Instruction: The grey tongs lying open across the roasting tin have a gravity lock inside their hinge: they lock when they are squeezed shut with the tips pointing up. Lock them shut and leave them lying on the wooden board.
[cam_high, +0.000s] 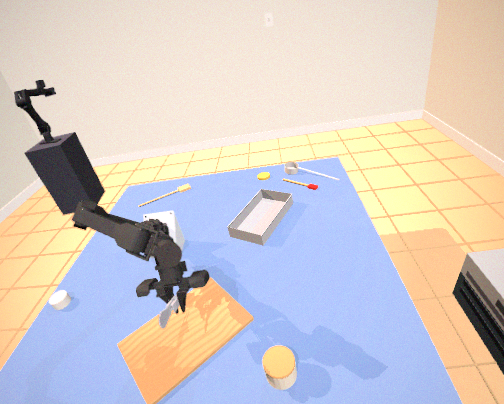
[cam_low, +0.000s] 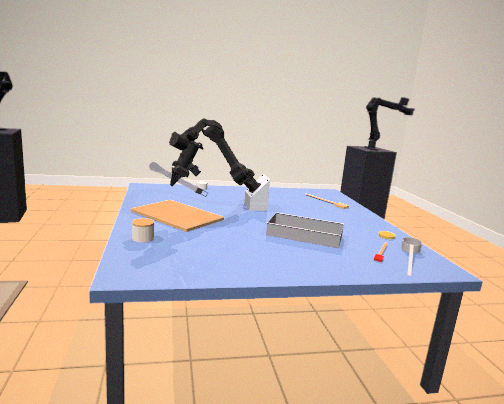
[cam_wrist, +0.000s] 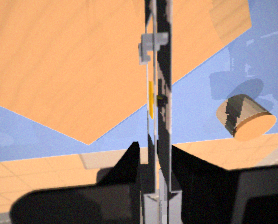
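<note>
Right now my gripper tip is 14 cm above the wooden board, 4 cm to the right of it and 4 cm past it. From my gripper tip the other things lie so: wood-lidded canister 23 cm ahead, 14 cm to the right, 12 cm below; then roasting tin 53 cm to the left, 28 cm ahead, 12 cm below; then white puck 54 cm behind, 26 cm to the left, 13 cm below.
</note>
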